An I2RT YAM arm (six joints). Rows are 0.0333 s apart.
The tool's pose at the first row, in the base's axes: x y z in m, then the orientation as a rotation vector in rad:
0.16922 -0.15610 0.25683 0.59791 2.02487 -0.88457
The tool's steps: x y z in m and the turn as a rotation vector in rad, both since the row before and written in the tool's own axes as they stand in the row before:
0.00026 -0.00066 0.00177 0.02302 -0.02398 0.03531
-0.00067 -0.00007 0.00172 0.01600 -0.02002 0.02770
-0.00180 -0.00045 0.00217 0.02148 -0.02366 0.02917
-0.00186 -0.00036 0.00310 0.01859 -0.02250 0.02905
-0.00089 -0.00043 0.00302 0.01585 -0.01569 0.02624
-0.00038 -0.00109 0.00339 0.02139 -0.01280 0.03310
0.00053 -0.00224 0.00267 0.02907 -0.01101 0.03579
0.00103 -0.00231 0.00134 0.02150 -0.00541 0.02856
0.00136 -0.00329 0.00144 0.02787 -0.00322 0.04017
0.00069 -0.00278 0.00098 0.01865 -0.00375 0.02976
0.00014 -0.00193 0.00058 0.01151 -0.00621 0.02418
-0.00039 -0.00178 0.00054 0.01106 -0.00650 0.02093
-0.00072 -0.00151 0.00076 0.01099 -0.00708 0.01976
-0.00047 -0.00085 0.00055 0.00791 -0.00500 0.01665
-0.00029 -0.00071 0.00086 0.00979 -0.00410 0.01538
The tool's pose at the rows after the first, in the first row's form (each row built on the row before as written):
0.16952 -0.15785 0.25613 0.63106 1.97923 -0.89110
0.17066 -0.15930 0.25607 0.65475 1.94279 -0.89394
0.17227 -0.16146 0.25701 0.68047 1.90037 -0.90176
0.17435 -0.16435 0.25775 0.70453 1.85977 -0.90616
0.17585 -0.16715 0.25776 0.72795 1.82731 -0.90802
0.17676 -0.17060 0.25743 0.76193 1.79174 -0.90993
0.17600 -0.17398 0.25678 0.80353 1.75330 -0.91664
0.17434 -0.17617 0.25599 0.83722 1.72570 -0.91923
0.17175 -0.17883 0.25501 0.88514 1.69084 -0.91907
0.16953 -0.18085 0.25459 0.91813 1.66408 -0.91726
0.16800 -0.18217 0.25460 0.94035 1.64062 -0.91335
0.16668 -0.18345 0.25508 0.95948 1.61889 -0.91123
0.16572 -0.18485 0.25578 0.97719 1.59730 -0.90995
0.16522 -0.18575 0.25620 0.99163 1.58027 -0.90727
0.16491 -0.18685 0.25637 1.00691 1.56413 -0.90671

